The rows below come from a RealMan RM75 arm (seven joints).
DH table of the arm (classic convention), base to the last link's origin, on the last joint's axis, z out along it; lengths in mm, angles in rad. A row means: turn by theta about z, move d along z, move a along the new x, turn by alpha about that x. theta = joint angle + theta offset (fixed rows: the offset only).
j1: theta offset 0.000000; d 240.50; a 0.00; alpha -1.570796
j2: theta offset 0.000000; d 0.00; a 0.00; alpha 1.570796
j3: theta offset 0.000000; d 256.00; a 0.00; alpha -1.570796
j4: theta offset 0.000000; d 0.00; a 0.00; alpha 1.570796
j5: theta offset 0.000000; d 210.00; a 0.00; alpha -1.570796
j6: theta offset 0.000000; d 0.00; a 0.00; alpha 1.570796
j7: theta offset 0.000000; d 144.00; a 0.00; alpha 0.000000
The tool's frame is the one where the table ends.
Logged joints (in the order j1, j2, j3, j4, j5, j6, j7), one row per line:
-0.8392 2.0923 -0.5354 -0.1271 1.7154 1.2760 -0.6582
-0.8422 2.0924 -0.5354 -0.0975 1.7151 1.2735 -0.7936
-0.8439 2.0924 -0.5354 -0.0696 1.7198 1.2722 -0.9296
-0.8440 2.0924 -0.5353 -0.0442 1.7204 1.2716 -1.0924
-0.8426 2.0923 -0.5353 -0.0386 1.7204 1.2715 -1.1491
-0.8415 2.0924 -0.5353 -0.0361 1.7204 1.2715 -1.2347
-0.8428 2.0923 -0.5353 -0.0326 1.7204 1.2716 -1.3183
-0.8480 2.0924 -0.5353 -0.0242 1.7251 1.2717 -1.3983
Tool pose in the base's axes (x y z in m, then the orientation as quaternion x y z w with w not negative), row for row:
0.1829 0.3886 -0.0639 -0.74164 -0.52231 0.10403 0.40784
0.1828 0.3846 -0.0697 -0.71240 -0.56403 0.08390 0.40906
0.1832 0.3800 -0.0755 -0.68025 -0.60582 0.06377 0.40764
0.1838 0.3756 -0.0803 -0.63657 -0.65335 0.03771 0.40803
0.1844 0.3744 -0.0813 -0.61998 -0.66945 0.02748 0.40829
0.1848 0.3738 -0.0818 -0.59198 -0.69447 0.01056 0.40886
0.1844 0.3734 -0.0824 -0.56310 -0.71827 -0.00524 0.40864
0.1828 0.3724 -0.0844 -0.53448 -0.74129 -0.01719 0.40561
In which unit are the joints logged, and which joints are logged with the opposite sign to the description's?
The joints are logged in radians. Opposite sign: j1, j5, j6.
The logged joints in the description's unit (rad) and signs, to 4 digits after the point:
0.8392 2.0923 -0.5354 -0.1271 -1.7154 -1.2760 -0.6582
0.8422 2.0924 -0.5354 -0.0975 -1.7151 -1.2735 -0.7936
0.8439 2.0924 -0.5354 -0.0696 -1.7198 -1.2722 -0.9296
0.8440 2.0924 -0.5353 -0.0442 -1.7204 -1.2716 -1.0924
0.8426 2.0923 -0.5353 -0.0386 -1.7204 -1.2715 -1.1491
0.8415 2.0924 -0.5353 -0.0361 -1.7204 -1.2715 -1.2347
0.8428 2.0923 -0.5353 -0.0326 -1.7204 -1.2716 -1.3183
0.8480 2.0924 -0.5353 -0.0242 -1.7251 -1.2717 -1.3983

